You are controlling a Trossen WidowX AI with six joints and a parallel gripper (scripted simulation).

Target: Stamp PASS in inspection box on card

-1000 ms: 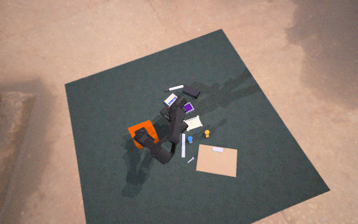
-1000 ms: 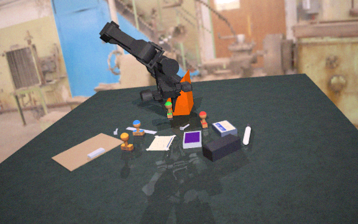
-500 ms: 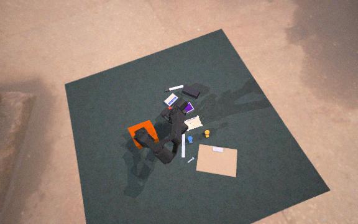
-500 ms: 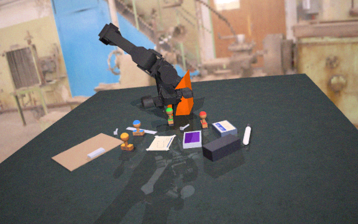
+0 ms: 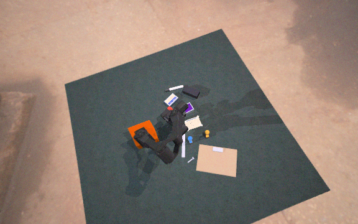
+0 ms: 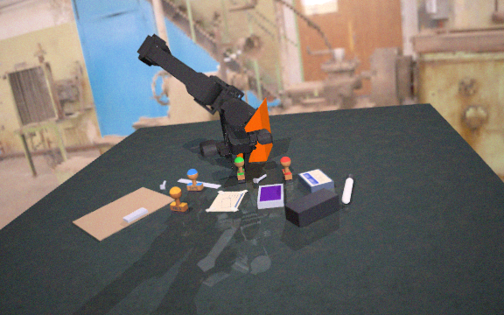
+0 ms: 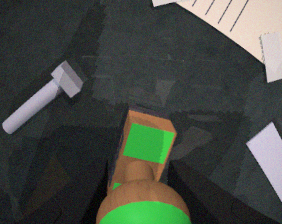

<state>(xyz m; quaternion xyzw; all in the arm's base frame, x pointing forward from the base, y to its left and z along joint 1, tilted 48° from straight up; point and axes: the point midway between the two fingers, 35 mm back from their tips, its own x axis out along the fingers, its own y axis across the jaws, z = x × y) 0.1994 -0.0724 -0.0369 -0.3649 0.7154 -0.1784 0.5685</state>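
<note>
Right now the green-knobbed stamp is right at my gripper tip. From my gripper tip the other things lie so: red stamp (120 mm to the left, 20 mm ahead, 10 mm below); card (110 mm ahead, 30 mm below, 20 mm to the right); blue stamp (120 mm to the right, 40 mm ahead, 10 mm below).
</note>
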